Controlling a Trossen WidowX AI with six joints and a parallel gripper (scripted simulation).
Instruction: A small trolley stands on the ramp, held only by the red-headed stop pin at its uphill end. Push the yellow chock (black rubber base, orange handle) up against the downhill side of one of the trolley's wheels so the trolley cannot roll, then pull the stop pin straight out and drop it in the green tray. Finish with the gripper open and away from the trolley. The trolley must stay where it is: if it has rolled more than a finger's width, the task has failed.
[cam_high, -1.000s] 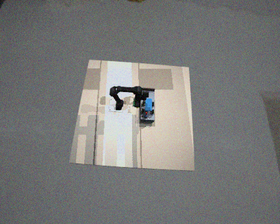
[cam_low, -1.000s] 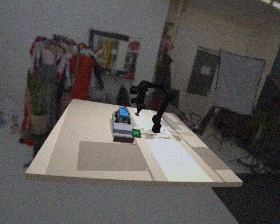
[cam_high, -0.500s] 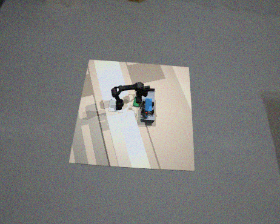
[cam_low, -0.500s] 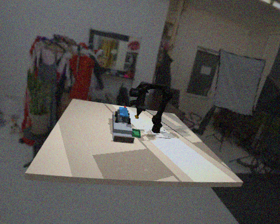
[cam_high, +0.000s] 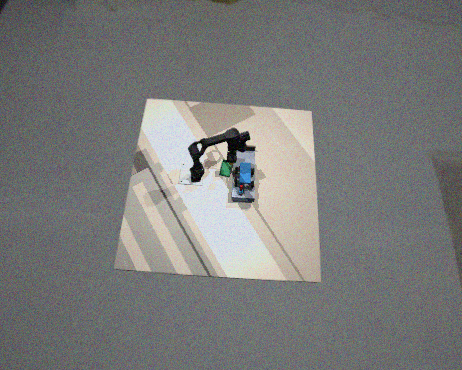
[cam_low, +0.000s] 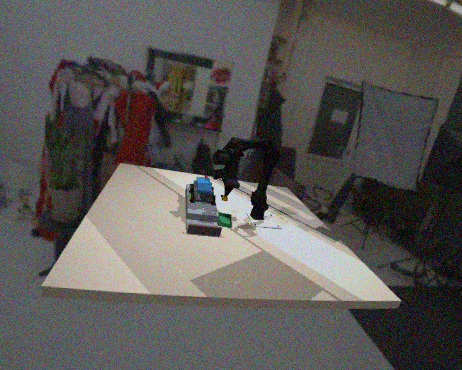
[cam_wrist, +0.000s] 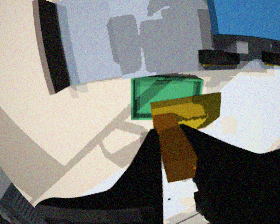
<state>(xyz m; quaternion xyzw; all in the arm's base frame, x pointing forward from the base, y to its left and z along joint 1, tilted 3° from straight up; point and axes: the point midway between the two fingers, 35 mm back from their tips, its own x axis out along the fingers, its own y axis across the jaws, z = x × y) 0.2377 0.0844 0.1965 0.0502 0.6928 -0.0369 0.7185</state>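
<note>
Now: the red-headed stop pin 50 mm ahead of my gripper tip, 240 mm to the right of it and 20 mm below it. Also, from my gripper tip: blue trolley (80 mm ahead, 140 mm to the right, 40 mm below); then yellow chock (20 mm to the right, 10 mm below); then green tray (30 mm behind, 30 mm to the right, 160 mm below).
</note>
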